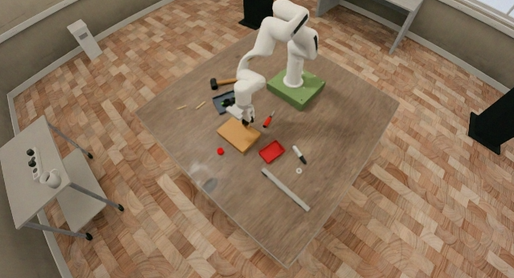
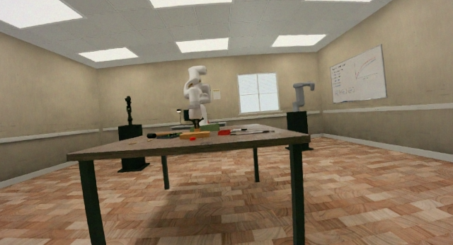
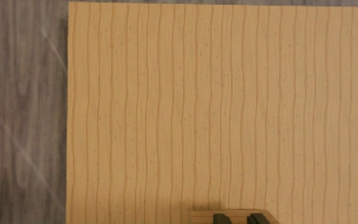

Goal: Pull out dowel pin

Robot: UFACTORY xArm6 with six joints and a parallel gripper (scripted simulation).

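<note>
My hand is 2 cm above the dowel pin. The rest, counted from my hand: tan bench board: 5 cm ahead, 1 cm to the right, 5 cm below; then red cap: 20 cm ahead, 2 cm to the right, 7 cm below; then small wooden block: 3 cm below.
</note>
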